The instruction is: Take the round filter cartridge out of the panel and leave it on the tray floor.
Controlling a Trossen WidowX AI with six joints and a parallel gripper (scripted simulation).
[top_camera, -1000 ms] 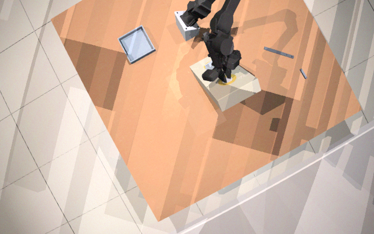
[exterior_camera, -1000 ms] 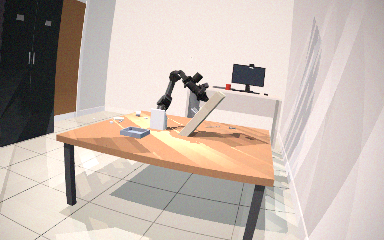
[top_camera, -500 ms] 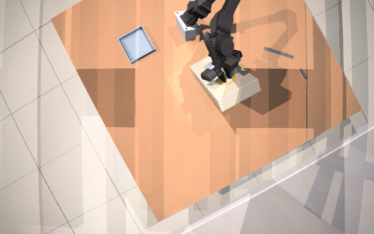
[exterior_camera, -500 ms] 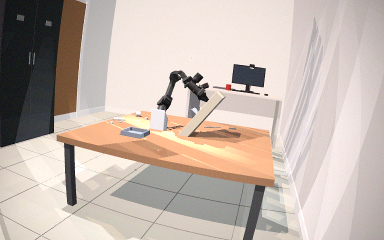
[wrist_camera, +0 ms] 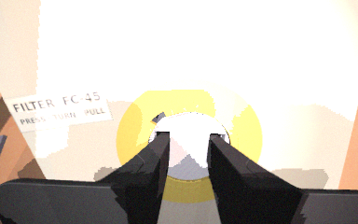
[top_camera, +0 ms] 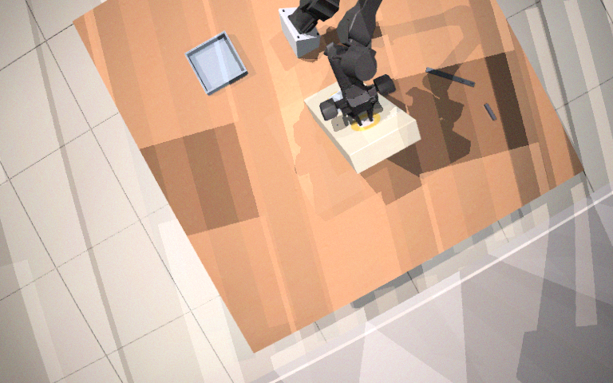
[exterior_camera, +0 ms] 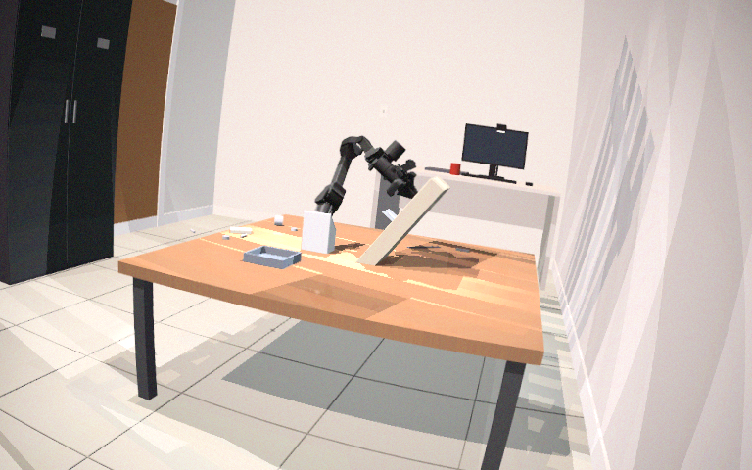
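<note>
Right now my gripper tip is 80 mm above the cream service panel and 40 mm past it. Also, from my gripper tip: white filter cartridge (10 mm below, 10 mm ahead); grey tray (460 mm behind, 240 mm below, 230 mm to the right).
</note>
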